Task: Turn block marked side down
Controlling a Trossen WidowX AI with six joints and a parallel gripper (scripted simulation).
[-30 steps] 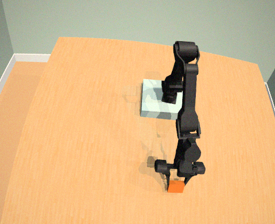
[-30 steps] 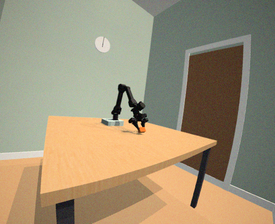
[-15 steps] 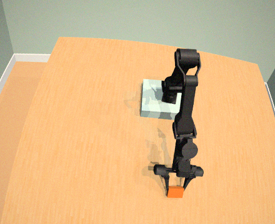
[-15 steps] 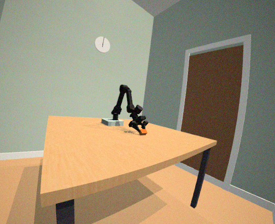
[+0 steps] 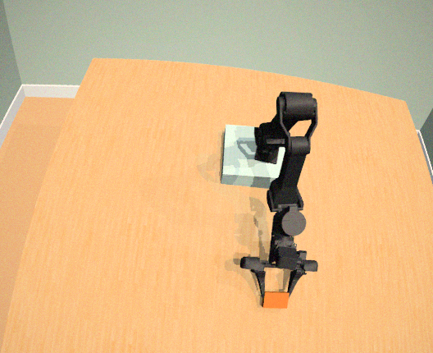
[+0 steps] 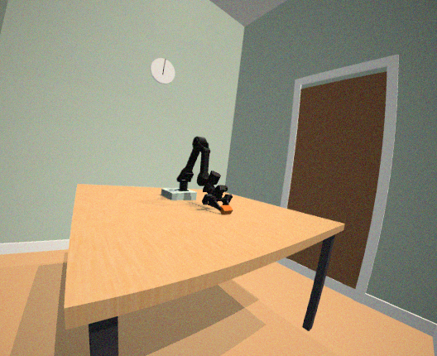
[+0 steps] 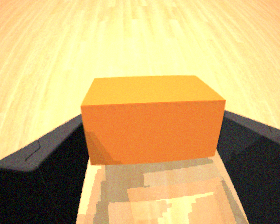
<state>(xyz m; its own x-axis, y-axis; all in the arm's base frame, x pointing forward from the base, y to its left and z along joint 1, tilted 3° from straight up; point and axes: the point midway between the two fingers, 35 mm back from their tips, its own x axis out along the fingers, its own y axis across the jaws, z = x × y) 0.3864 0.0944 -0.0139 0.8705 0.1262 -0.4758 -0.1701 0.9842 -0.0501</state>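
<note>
My gripper tip is 10 mm above the orange block.
</note>
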